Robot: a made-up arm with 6 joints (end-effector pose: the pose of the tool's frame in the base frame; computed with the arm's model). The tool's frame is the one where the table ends.
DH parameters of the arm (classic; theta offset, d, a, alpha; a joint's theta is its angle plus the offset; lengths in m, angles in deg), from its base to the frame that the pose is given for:
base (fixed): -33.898 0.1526 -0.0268 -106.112
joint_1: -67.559 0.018 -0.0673 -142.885
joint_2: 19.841 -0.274 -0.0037 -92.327
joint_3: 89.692 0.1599 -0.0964 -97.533
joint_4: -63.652 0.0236 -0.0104 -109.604
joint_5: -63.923 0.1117 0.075 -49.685
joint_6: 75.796 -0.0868 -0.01 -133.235
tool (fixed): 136.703 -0.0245 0 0
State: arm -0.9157 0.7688 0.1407 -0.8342 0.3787 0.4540
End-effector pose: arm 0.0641 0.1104 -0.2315 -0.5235 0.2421 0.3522
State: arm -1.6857 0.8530 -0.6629 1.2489 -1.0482 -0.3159
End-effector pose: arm 0.2382 0.0327 0.0638 1.7040 -1.8218 1.0154
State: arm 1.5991 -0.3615 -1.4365 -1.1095 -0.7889 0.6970
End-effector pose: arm 0.2112 0.2135 0.3838 2.7244 0.4678 -1.0838
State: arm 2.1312 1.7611 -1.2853 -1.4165 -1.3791 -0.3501
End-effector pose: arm 0.1513 0.3022 0.3245 1.1525 -2.3533 0.3070
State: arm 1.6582 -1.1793 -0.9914 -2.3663 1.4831 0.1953
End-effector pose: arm 0.1185 0.0252 0.4641 -1.4418 -0.8249 -2.0111
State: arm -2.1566 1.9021 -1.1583 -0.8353 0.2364 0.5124
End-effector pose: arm 0.3532 0.2187 -0.0281 2.5425 0.6606 -1.7052
